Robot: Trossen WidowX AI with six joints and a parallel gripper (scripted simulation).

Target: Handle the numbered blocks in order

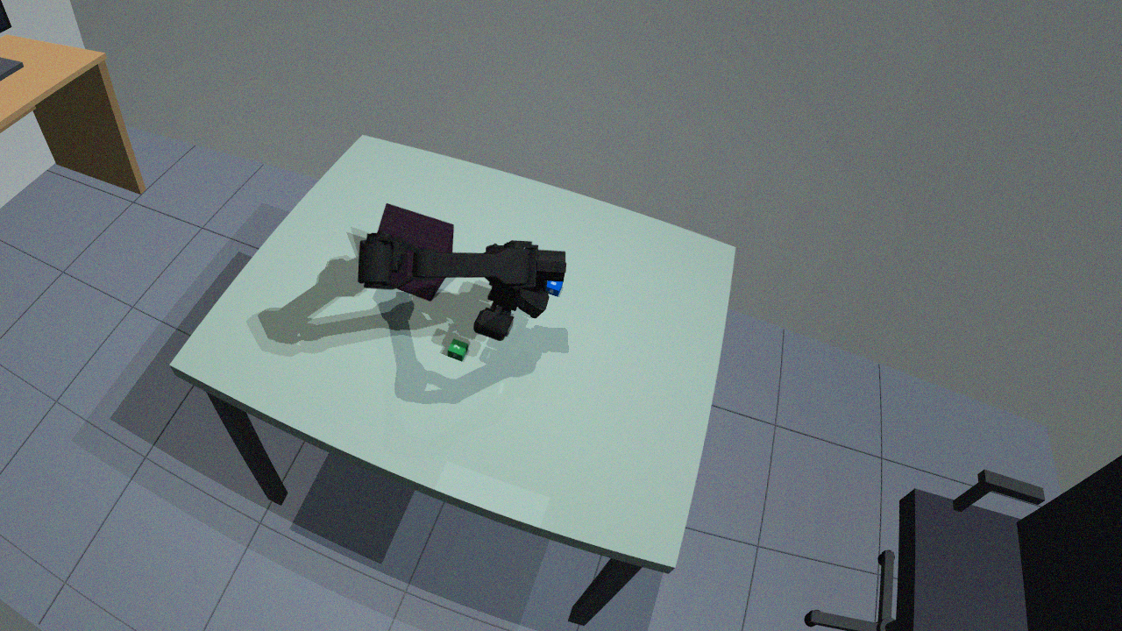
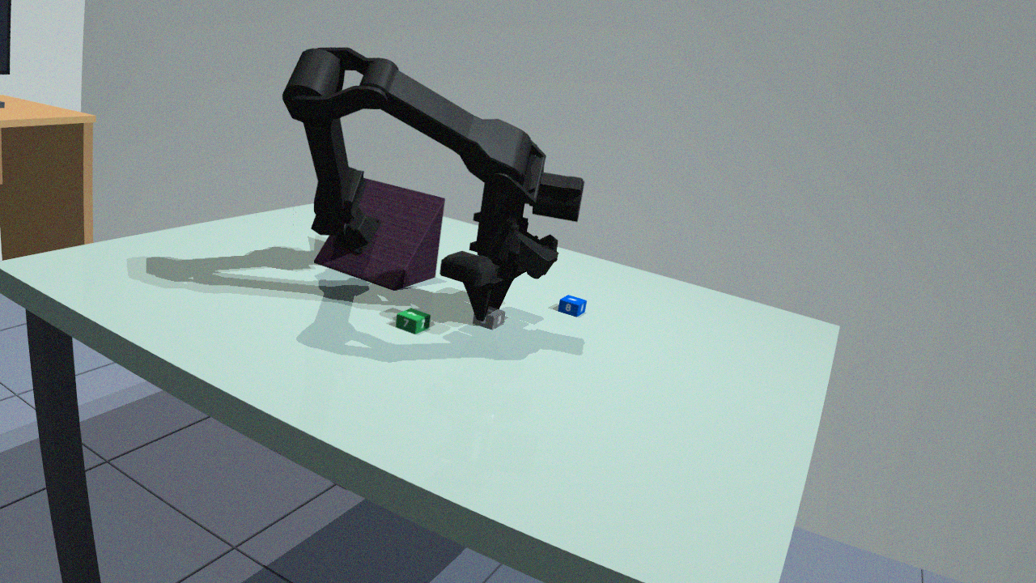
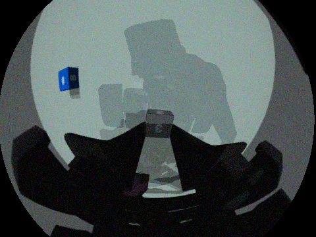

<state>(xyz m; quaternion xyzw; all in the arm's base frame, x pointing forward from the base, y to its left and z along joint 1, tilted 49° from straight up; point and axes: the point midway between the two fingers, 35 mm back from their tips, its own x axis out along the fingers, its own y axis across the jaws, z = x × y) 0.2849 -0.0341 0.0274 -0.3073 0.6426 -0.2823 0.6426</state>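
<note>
Now: gripper tip right at the grey block. Also, from my gripper tip: green block 6 cm behind, 10 cm to the right; blue block 6 cm ahead, 15 cm to the left.
</note>
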